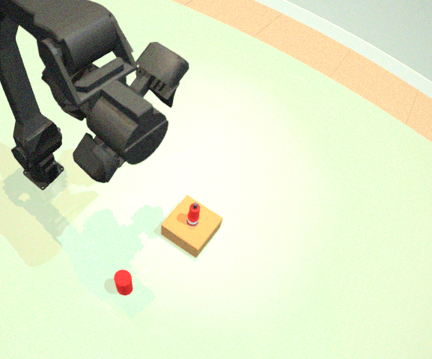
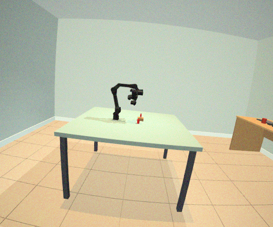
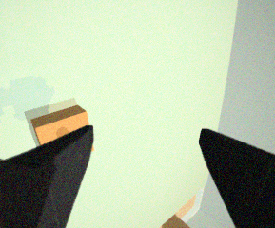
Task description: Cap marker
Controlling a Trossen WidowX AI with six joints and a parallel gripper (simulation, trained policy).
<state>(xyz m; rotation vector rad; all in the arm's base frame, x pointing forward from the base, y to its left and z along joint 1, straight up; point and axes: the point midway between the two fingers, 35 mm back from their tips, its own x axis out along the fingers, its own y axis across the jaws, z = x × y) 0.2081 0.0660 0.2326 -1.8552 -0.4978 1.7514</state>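
Right now my gripper tip is 180 mm above the red cap, 160 mm to the left of it and 70 mm short of it. Also, from my gripper tip: tan holder block: 190 mm below, 90 mm ahead, 10 mm to the right.
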